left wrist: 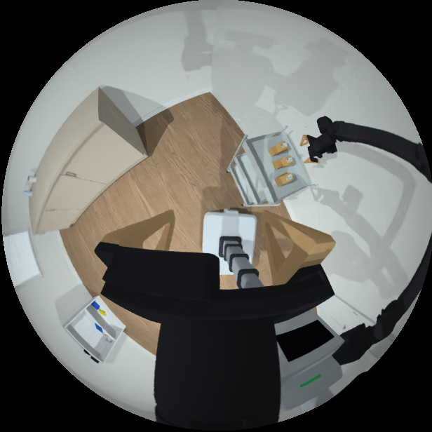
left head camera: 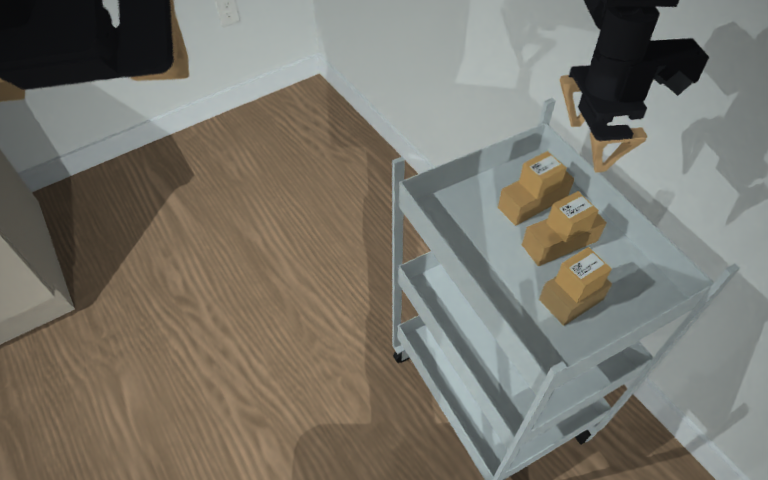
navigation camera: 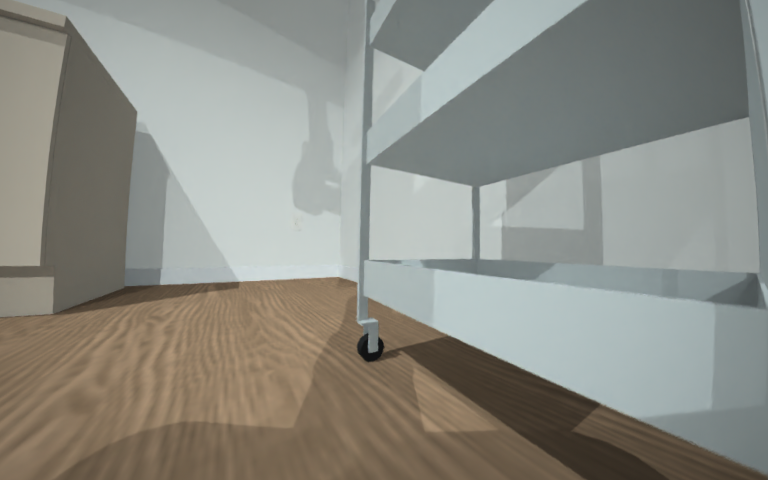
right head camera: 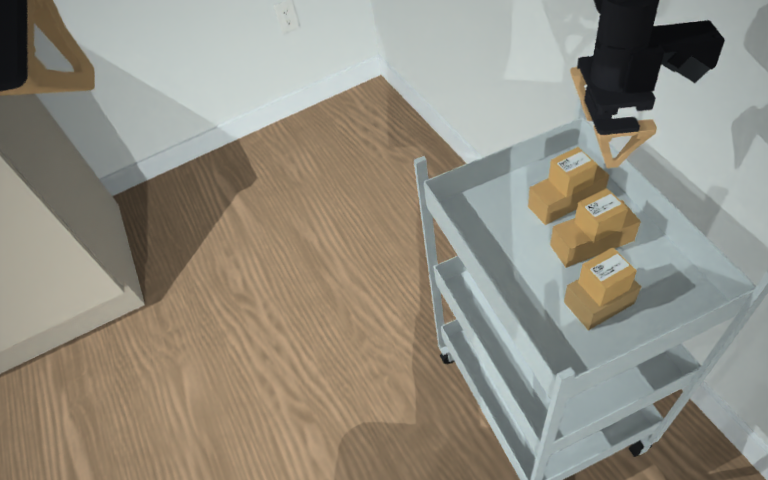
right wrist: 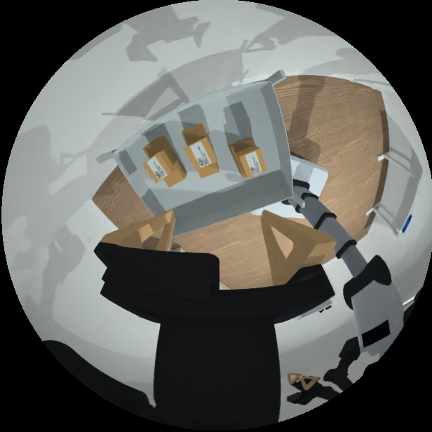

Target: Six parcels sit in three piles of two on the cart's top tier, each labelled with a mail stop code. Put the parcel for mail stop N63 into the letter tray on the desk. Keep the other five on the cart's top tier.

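Places are measured from the left arm's base along level axes (x back, y left, z down), in millimetres.
Pixels of known places: left gripper, fingertip midpoint: (left head camera: 102,77) (right head camera: 26,91); right gripper, fingertip midpoint: (left head camera: 587,148) (right head camera: 601,142).
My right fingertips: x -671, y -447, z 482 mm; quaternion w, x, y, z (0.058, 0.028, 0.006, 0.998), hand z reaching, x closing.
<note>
Ahead of a thing's pixels: the offset from my right fingertips to its middle. "spot": to the spot under its first point.
On the grey cart's top tier @(spot: dx +176, dy -95, dz +223 mm) (left head camera: 634,335) (right head camera: 662,339) (right wrist: 230,205) stand three piles, each a small labelled parcel on a larger one. The far pile has its upper parcel @(dx -127, dy +3, dz +188 mm) (left head camera: 542,175) (right head camera: 573,174) (right wrist: 159,170), the middle pile its upper parcel @(dx -31, dy -31, dz +188 mm) (left head camera: 570,219) (right head camera: 600,219) (right wrist: 201,154), the near pile its upper parcel @(dx +86, dy -25, dz +190 mm) (left head camera: 583,280) (right head camera: 607,281) (right wrist: 252,162). The codes are too small to read surely; lower labels are hidden. My right gripper (left head camera: 589,147) (right head camera: 600,141) (right wrist: 217,214) is open and empty, above the cart's far right side. My left gripper (left wrist: 217,214) is open and empty, away from the cart. The letter tray cannot be made out.
A beige cabinet (left head camera: 25,288) (right head camera: 50,254) (left wrist: 90,170) stands left of the cart. Walls rise behind the cart. In the left wrist view, a white open box (left wrist: 85,332) holding blue and yellow items is at the lower left. Two lower tiers lie under the cart's top.
</note>
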